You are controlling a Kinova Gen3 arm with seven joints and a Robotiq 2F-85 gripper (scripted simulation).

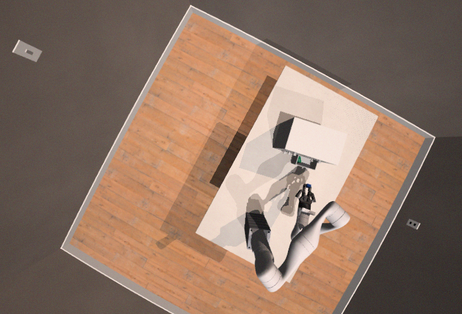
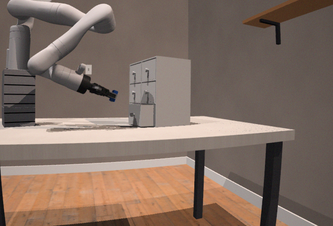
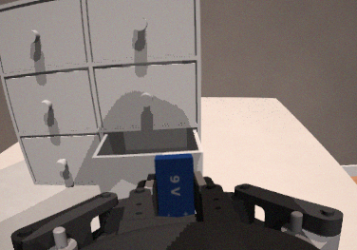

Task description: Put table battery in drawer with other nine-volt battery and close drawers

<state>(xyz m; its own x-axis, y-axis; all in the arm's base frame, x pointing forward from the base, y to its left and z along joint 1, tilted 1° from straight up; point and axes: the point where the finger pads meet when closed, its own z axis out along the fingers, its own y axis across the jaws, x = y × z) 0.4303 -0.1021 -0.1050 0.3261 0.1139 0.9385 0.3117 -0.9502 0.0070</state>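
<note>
The green block lies 140 mm ahead of my hand, 120 mm to the left of it and 120 mm below it. Round my hand: blue nine-volt battery 10 mm ahead, 10 mm below.
</note>
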